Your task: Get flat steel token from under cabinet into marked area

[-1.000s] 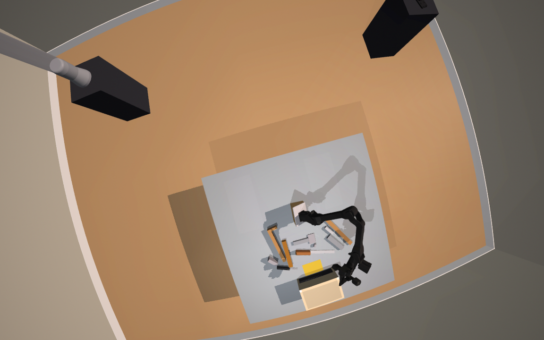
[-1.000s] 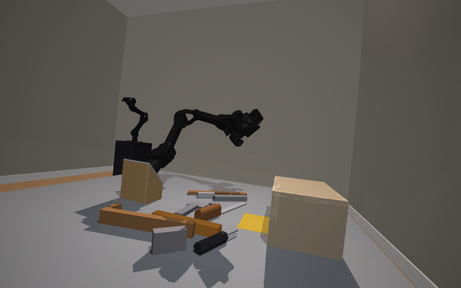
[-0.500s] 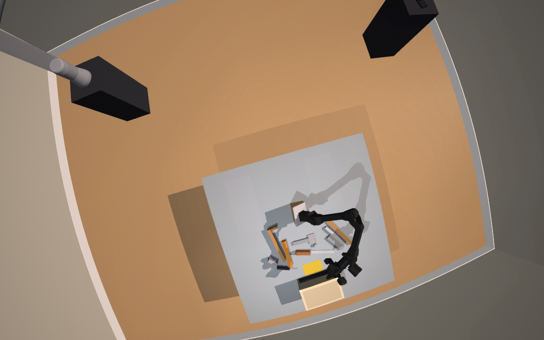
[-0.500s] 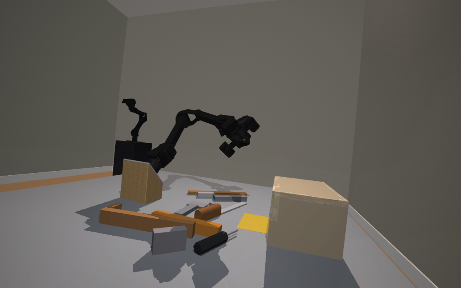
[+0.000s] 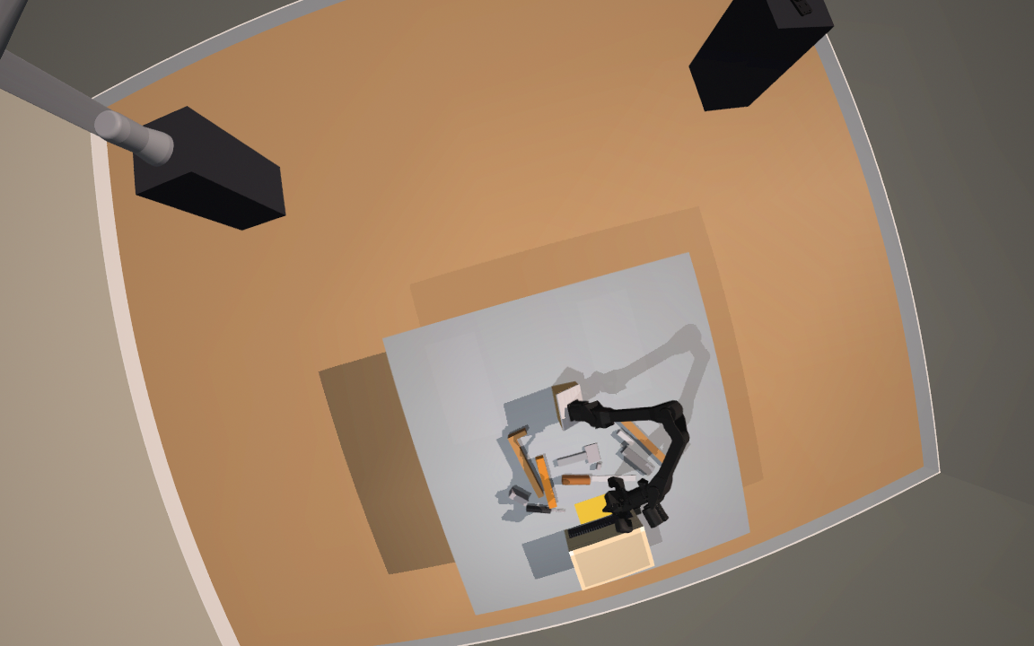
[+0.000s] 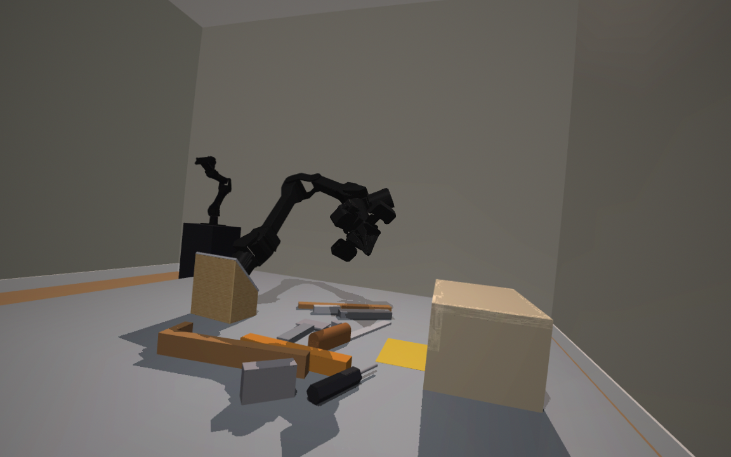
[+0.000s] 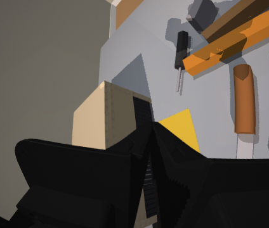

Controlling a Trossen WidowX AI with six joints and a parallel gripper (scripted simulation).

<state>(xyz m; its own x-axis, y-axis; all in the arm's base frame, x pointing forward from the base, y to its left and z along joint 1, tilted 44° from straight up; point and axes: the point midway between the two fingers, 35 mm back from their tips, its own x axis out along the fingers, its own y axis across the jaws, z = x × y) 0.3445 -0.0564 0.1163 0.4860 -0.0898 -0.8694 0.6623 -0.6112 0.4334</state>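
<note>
The grey t-shaped piece lies 200 mm below my gripper tip, 140 mm behind it and 10 mm to the right of it. Round my gripper tip: grey bar (210 mm to the left, 200 mm below, 60 mm behind); then grey cube (190 mm below, 80 mm behind, 40 mm to the left); then black-handled screwdriver (200 mm to the right, 190 mm below, 60 mm ahead).
</note>
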